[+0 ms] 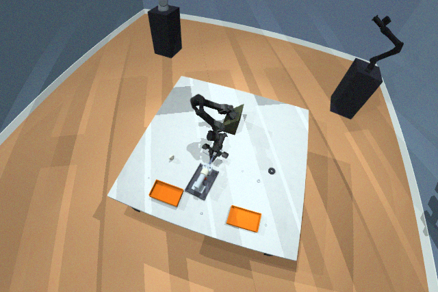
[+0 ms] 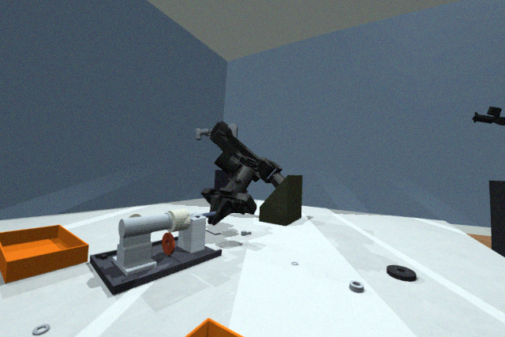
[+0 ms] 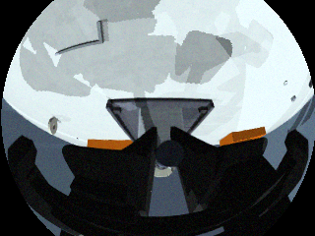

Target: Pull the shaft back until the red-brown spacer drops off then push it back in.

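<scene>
The dark shaft is 4 cm ahead of my gripper tip and 3 cm above it. From my gripper tip the other things lie so: black washer 14 cm behind, 42 cm to the left, 5 cm below; red-brown spacer 12 cm ahead, 2 cm below; bolt 14 cm behind, 2 cm to the left, 5 cm below.
</scene>
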